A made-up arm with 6 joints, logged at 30 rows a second.
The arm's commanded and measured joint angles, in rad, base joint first. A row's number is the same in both.
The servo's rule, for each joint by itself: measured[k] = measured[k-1] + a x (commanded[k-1-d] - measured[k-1]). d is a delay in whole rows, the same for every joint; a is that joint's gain. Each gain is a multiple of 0.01, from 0.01 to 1. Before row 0 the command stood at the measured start. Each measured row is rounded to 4 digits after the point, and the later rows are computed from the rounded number. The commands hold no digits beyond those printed.
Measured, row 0:
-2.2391 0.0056 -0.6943 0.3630 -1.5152 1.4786
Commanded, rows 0 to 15:
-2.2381 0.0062 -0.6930 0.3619 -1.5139 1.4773
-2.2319 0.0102 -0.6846 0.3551 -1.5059 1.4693
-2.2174 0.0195 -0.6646 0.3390 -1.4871 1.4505
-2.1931 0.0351 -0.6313 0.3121 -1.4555 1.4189
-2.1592 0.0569 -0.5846 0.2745 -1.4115 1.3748
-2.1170 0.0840 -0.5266 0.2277 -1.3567 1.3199
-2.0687 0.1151 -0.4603 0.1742 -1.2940 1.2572
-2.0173 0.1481 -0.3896 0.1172 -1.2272 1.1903
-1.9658 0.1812 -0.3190 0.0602 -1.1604 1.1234
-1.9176 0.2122 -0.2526 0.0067 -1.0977 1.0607
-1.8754 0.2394 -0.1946 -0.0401 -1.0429 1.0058
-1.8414 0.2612 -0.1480 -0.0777 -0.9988 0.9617
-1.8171 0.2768 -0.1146 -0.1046 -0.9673 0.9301
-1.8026 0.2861 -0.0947 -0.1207 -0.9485 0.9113
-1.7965 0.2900 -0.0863 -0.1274 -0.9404 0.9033
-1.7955 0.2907 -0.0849 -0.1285 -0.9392 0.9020
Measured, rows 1 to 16:
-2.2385 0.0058 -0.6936 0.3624 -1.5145 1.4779
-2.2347 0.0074 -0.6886 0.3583 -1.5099 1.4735
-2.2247 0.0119 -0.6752 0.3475 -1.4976 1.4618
-2.2064 0.0205 -0.6506 0.3277 -1.4749 1.4399
-2.1790 0.0340 -0.6136 0.2979 -1.4407 1.4067
-2.1430 0.0525 -0.5649 0.2586 -1.3953 1.3624
-2.0999 0.0757 -0.5063 0.2113 -1.3406 1.3087
-2.0520 0.1025 -0.4409 0.1586 -1.2794 1.2483
-2.0020 0.1316 -0.3726 0.1035 -1.2151 1.1846
-1.9530 0.1614 -0.3054 0.0493 -1.1517 1.1214
-1.9080 0.1903 -0.2434 -0.0008 -1.0929 1.0624
-1.8694 0.2165 -0.1900 -0.0439 -1.0421 1.0110
-1.8391 0.2388 -0.1478 -0.0779 -1.0017 0.9697
-1.8179 0.2563 -0.1181 -0.1019 -0.9730 0.9399
-1.8055 0.2688 -0.1003 -0.1162 -0.9554 0.9212
-1.7997 0.2769 -0.0917 -0.1231 -0.9467 0.9114
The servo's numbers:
d 0
a 0.58 0.37 0.56 0.56 0.54 0.51

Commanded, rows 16 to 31:
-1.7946 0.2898 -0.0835 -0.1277 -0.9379 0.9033
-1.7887 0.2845 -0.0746 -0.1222 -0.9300 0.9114
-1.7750 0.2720 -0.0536 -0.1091 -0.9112 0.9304
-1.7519 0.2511 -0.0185 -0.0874 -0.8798 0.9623
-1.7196 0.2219 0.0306 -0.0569 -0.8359 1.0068
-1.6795 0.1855 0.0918 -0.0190 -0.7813 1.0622
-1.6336 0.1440 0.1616 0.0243 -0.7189 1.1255
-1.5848 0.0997 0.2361 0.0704 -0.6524 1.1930
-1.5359 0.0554 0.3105 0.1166 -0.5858 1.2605
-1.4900 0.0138 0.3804 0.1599 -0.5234 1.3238
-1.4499 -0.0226 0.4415 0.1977 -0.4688 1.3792
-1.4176 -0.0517 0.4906 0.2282 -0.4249 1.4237
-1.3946 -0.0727 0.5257 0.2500 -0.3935 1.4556
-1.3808 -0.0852 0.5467 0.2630 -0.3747 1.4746
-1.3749 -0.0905 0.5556 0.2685 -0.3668 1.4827
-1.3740 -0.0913 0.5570 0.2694 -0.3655 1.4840
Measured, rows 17 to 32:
-1.7967 0.2817 -0.0871 -0.1257 -0.9419 0.9073
-1.7921 0.2827 -0.0801 -0.1237 -0.9355 0.9094
-1.7822 0.2787 -0.0653 -0.1155 -0.9224 0.9201
-1.7646 0.2685 -0.0391 -0.0998 -0.8994 0.9416
-1.7385 0.2513 -0.0001 -0.0758 -0.8651 0.9749
-1.7043 0.2270 0.0514 -0.0440 -0.8198 1.0194
-1.6633 0.1963 0.1131 -0.0058 -0.7653 1.0735
-1.6178 0.1606 0.1820 0.0369 -0.7043 1.1344
-1.5703 0.1217 0.2540 0.0815 -0.6403 1.1987
-1.5237 0.0818 0.3248 0.1254 -0.5772 1.2625
-1.4809 0.0432 0.3902 0.1659 -0.5187 1.3220
-1.4442 0.0081 0.4464 0.2008 -0.4680 1.3739
-1.4154 -0.0218 0.4908 0.2284 -0.4278 1.4156
-1.3953 -0.0453 0.5221 0.2478 -0.3991 1.4457
-1.3835 -0.0620 0.5409 0.2594 -0.3817 1.4646
-1.3780 -0.0728 0.5499 0.2650 -0.3730 1.4745

